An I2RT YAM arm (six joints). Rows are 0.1 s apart.
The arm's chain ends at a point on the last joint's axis. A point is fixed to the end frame.
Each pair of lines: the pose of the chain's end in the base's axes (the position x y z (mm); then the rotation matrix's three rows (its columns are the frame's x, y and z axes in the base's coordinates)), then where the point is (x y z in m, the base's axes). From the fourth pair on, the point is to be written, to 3 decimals.
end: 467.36 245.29 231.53; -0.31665 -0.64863 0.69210; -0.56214 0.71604 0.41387; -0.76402 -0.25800 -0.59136
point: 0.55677 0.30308 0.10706
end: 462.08 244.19 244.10; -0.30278 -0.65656 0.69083; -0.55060 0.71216 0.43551; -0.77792 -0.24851 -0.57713
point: 0.55164 0.30576 0.12157
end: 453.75 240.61 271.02; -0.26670 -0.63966 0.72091; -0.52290 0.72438 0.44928; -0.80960 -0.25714 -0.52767
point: 0.54960 0.30552 0.15515
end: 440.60 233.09 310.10; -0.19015 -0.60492 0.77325; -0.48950 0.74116 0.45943; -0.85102 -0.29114 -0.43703
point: 0.548 0.301 0.207
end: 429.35 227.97 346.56; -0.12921 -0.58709 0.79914; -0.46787 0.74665 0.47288; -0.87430 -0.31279 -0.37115
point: 0.543 0.299 0.253
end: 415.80 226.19 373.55; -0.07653 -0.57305 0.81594; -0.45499 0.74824 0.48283; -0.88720 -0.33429 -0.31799
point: 0.534 0.299 0.287
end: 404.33 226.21 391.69; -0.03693 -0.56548 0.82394; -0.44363 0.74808 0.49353; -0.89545 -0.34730 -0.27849
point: 0.526 0.301 0.311
